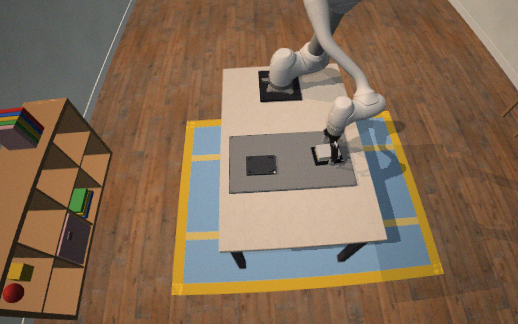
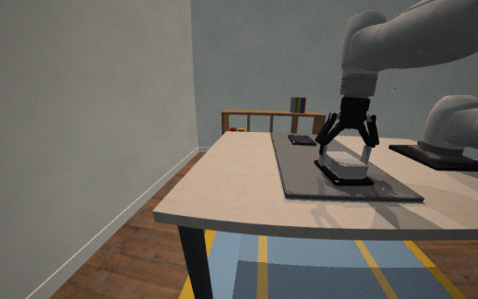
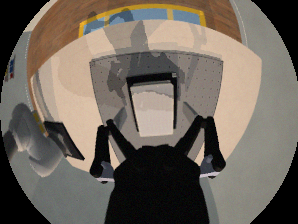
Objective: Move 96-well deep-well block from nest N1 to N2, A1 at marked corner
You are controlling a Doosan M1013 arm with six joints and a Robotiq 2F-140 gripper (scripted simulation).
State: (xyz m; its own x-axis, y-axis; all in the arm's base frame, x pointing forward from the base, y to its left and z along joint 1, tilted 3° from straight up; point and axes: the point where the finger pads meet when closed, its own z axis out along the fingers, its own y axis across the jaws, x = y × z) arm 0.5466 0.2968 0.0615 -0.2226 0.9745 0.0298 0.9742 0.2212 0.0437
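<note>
The 96-well deep-well block lies 1 cm below my hand.
</note>
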